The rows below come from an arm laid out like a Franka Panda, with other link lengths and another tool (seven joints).
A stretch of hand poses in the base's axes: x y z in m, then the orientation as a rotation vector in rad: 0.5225 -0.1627 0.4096 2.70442 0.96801 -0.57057; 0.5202 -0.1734 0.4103 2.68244 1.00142 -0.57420; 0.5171 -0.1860 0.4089 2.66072 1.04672 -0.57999; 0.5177 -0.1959 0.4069 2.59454 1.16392 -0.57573; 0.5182 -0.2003 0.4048 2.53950 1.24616 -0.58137; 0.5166 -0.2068 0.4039 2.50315 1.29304 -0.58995; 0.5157 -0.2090 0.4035 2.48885 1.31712 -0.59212; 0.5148 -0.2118 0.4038 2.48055 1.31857 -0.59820; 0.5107 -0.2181 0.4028 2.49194 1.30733 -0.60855; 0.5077 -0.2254 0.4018 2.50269 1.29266 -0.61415; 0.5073 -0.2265 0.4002 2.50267 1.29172 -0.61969; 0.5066 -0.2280 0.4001 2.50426 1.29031 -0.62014; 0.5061 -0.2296 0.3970 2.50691 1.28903 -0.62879; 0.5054 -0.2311 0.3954 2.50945 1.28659 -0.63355
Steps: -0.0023 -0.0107 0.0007 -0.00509 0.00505 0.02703; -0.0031 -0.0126 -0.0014 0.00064 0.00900 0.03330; 0.0006 -0.0099 -0.0020 -0.00173 0.00995 0.09215; 0.0005 -0.0044 -0.0021 -0.00598 0.01271 0.06722; -0.0016 -0.0065 -0.0009 -0.00680 0.01054 0.03987; -0.0009 -0.0022 -0.0004 0.00059 0.00504 0.01869; -0.0009 -0.0028 0.0003 -0.00658 0.00271 0.00389; -0.0041 -0.0063 -0.0010 0.00161 0.00631 -0.01245; -0.0030 -0.0073 -0.0010 0.00018 0.00204 -0.01324; -0.0004 -0.0011 -0.0016 -0.00124 0.00350 -0.00119; -0.0007 -0.0015 -0.0001 0.00047 0.00025 -0.00153; -0.0005 -0.0016 -0.0031 0.00026 0.00608 -0.00303; -0.0007 -0.0015 -0.0016 0.00012 0.00310 -0.00306
